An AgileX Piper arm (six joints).
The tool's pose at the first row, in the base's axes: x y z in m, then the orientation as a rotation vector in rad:
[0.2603, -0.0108, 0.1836, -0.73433, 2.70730, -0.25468]
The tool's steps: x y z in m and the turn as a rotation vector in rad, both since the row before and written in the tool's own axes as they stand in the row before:
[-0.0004, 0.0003, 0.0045, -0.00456, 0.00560, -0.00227]
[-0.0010, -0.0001, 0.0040, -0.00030, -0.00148, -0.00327]
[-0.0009, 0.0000, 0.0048, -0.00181, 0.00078, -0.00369]
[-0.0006, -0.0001, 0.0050, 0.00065, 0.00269, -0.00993]
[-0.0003, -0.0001, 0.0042, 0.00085, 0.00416, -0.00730]
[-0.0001, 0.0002, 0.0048, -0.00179, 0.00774, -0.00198]
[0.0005, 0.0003, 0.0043, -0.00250, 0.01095, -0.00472]
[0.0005, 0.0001, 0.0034, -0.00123, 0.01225, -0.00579]
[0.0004, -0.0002, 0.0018, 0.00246, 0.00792, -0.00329]
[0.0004, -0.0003, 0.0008, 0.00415, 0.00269, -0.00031]
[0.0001, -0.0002, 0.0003, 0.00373, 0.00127, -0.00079]
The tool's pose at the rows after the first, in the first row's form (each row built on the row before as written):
[0.2621, -0.0107, 0.1794, -0.73911, 2.71335, -0.25155]
[0.2643, -0.0106, 0.1759, -0.74358, 2.71106, -0.25126]
[0.2667, -0.0105, 0.1716, -0.74921, 2.71124, -0.25004]
[0.2690, -0.0107, 0.1671, -0.76287, 2.71046, -0.25440]
[0.2707, -0.0110, 0.1633, -0.77297, 2.71176, -0.25909]
[0.2723, -0.0112, 0.1588, -0.77677, 2.71896, -0.26067]
[0.2732, -0.0116, 0.1546, -0.78480, 2.72852, -0.26338]
[0.2738, -0.0121, 0.1513, -0.79410, 2.73849, -0.26865]
[0.2741, -0.0127, 0.1496, -0.79865, 2.74393, -0.27637]
[0.2742, -0.0133, 0.1488, -0.79821, 2.74486, -0.28331]
[0.2743, -0.0136, 0.1485, -0.79844, 2.74445, -0.28911]

